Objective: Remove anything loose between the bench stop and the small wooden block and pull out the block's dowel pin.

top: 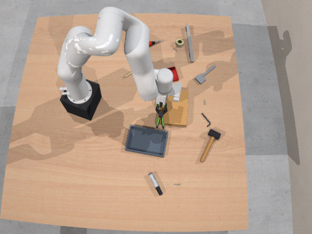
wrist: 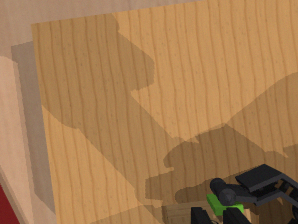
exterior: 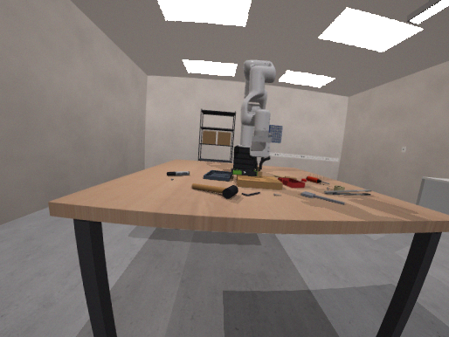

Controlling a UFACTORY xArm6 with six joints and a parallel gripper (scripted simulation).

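Right now the dowel pin is 2 cm below my hand. The rest, counted from my hand: small wooden block 4 cm below; then red tray 17 cm to the left, 7 cm below, 4 cm ahead; then dark grey tray 18 cm to the right, 11 cm behind, 7 cm below.
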